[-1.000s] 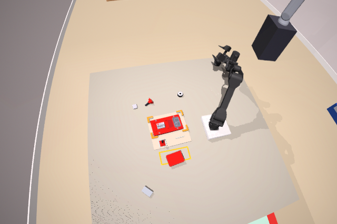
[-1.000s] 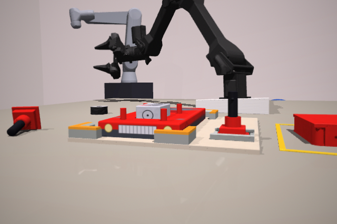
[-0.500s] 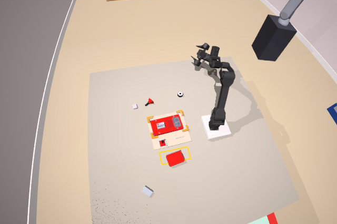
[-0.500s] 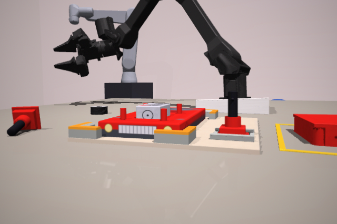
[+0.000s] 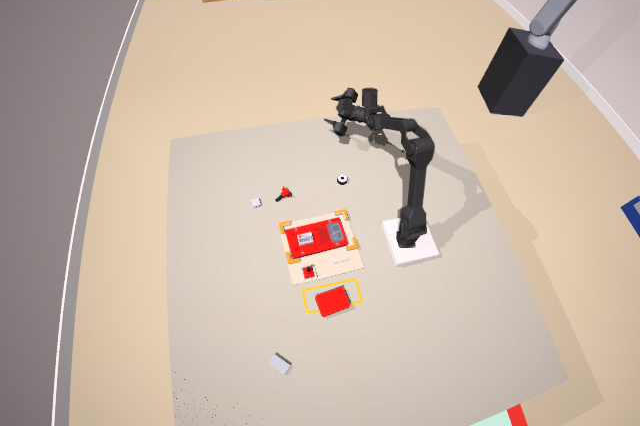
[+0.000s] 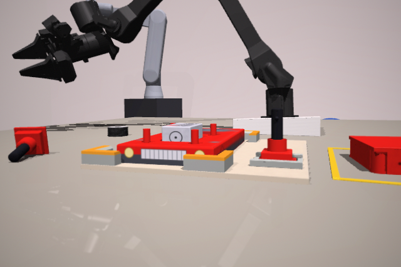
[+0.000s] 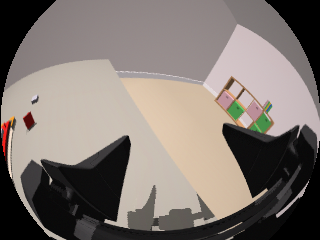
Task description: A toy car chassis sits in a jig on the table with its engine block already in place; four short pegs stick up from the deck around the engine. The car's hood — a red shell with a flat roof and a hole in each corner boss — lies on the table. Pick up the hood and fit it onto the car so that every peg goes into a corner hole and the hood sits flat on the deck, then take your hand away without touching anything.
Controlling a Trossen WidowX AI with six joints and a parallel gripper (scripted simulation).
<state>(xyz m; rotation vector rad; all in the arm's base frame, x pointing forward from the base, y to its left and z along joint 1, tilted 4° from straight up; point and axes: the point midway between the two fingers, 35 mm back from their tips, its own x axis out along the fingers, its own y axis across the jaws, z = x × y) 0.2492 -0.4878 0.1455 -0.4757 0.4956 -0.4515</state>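
Now: the red hood 720 mm to the left of my gripper tip and 140 mm below it. The rest, counted from my gripper tip: grey engine block 510 mm to the left, 130 mm below, 80 mm ahead; black wheel 240 mm to the left, 140 mm below, 60 mm behind; jig 510 mm to the left, 140 mm below, 40 mm ahead.
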